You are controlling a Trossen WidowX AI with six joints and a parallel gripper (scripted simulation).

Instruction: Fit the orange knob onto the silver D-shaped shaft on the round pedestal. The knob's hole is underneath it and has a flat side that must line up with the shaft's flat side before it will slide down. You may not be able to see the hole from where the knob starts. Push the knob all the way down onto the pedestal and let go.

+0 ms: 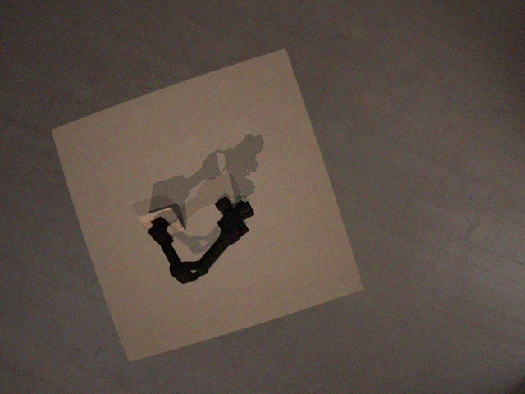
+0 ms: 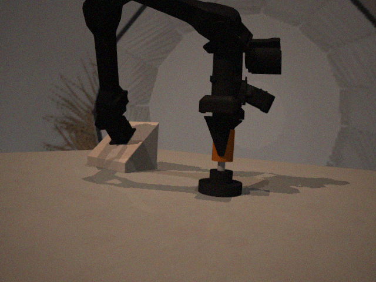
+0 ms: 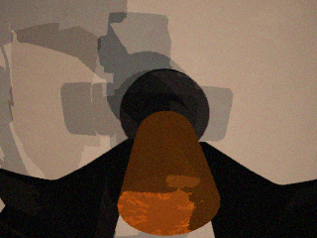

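Right now the orange knob is 3 cm above my gripper tip. Round my gripper tip: black round pedestal (4 cm below).
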